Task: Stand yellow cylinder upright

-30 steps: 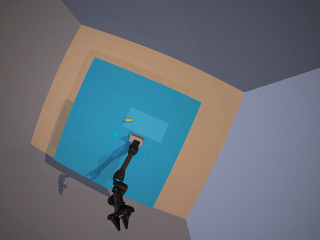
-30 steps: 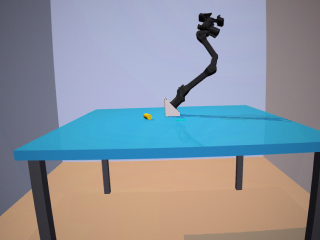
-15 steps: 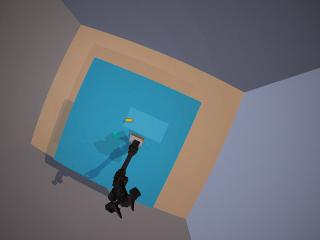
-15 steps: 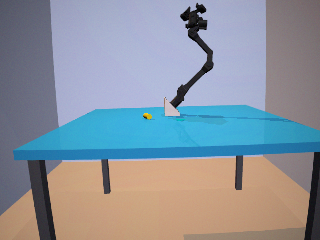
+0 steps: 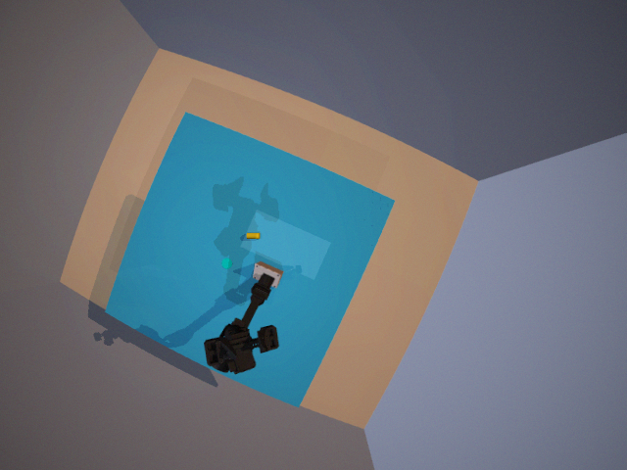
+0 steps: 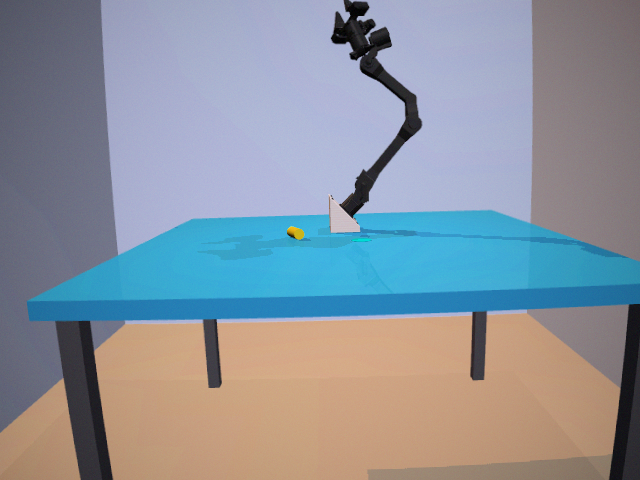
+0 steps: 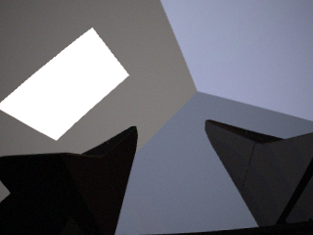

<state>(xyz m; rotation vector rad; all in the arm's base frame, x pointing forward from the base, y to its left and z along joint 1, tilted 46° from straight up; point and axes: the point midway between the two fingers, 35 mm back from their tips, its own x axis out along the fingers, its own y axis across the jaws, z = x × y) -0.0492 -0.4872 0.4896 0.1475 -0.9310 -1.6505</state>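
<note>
Now: the yellow cylinder 76 cm below my gripper tip, 28 cm ahead of it and 16 cm to the right of it. From my gripper tip the other things lie so: cyan circle (78 cm below, 35 cm ahead, 4 cm to the left).
</note>
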